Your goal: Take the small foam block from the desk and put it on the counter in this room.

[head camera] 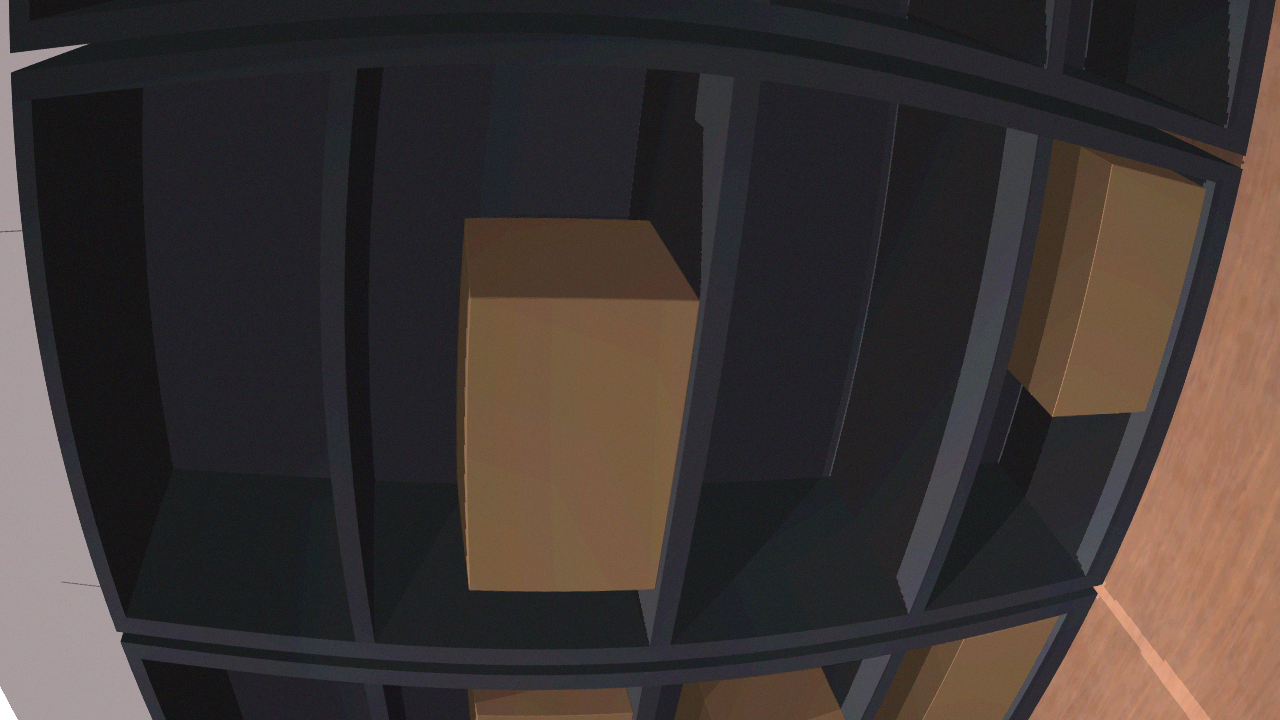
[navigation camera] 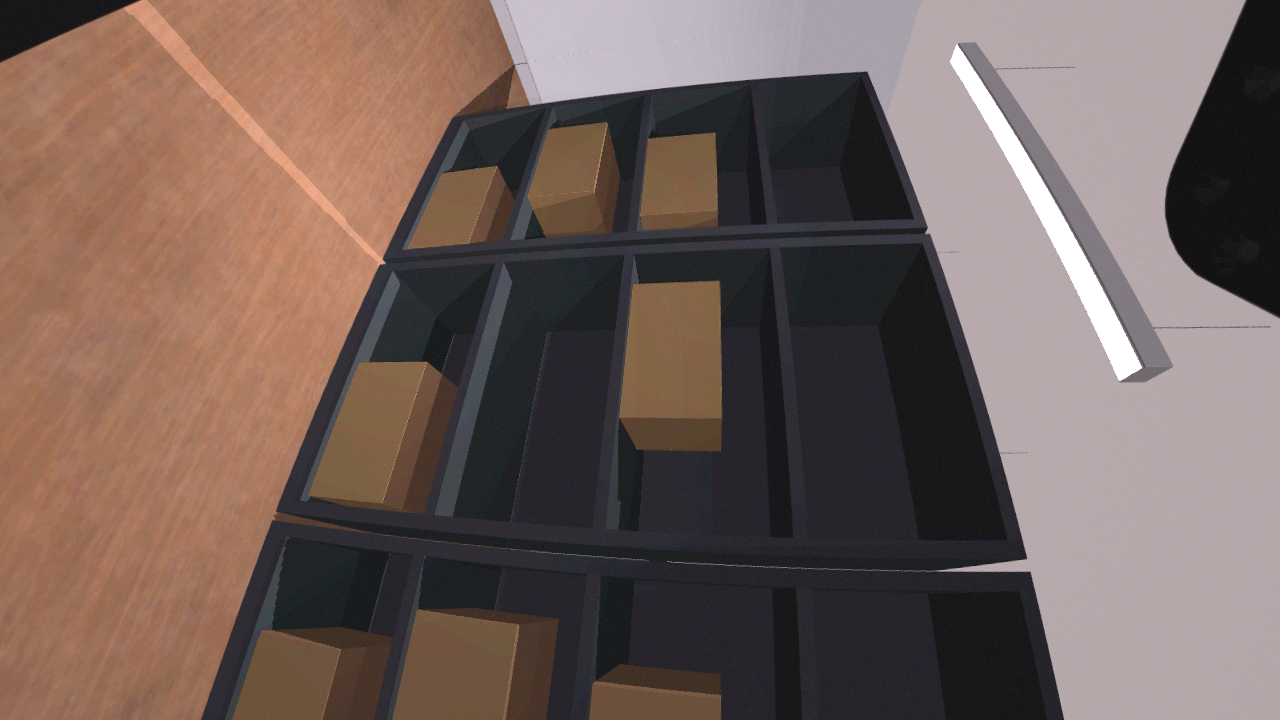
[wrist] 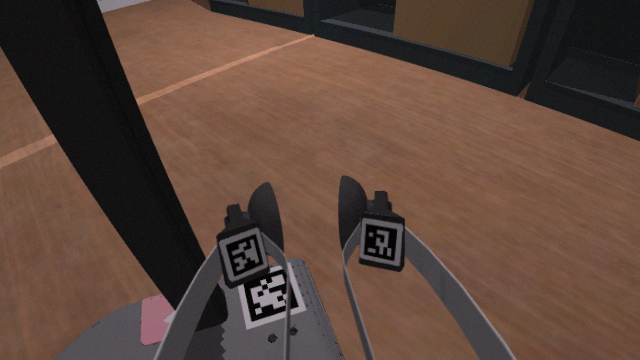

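Note:
My gripper [wrist: 307,204] is open in the wrist view, with a gap between its two dark fingertips and no object between them. It hangs above the wood floor, over the edge of the robot's grey base. The small foam block, the desk and the counter do not show in the head, navigation or wrist views.
Dark shelf units [head camera: 666,358] [navigation camera: 778,394] [wrist: 415,52] with tan boxes [head camera: 581,438] [navigation camera: 675,349] [wrist: 460,30] stand along the wall. A bright ceiling or wall lamp [navigation camera: 1056,214] shows in the navigation view. The robot's dark mast [wrist: 100,125] and grey base [wrist: 115,330] are close to the gripper.

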